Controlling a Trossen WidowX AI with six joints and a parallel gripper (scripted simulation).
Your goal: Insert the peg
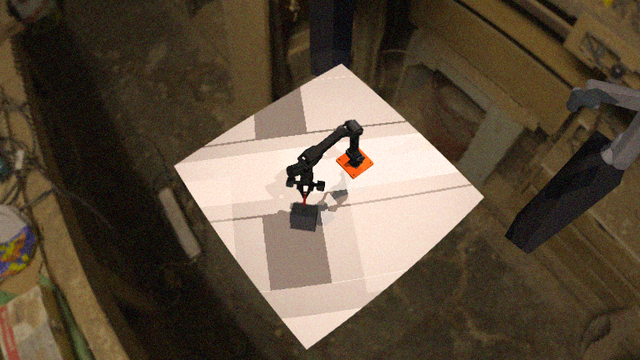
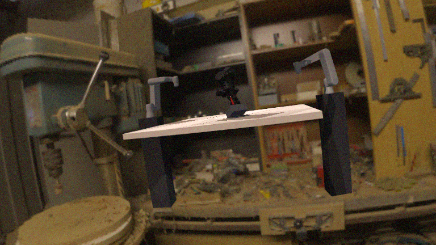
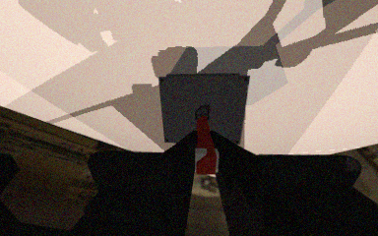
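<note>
My gripper tip is now 90 mm above the grey sloped panel, 40 mm short of it and 30 mm to the right of it. From my gripper tip the other things lie so: red peg: 20 mm above, 10 mm behind.
</note>
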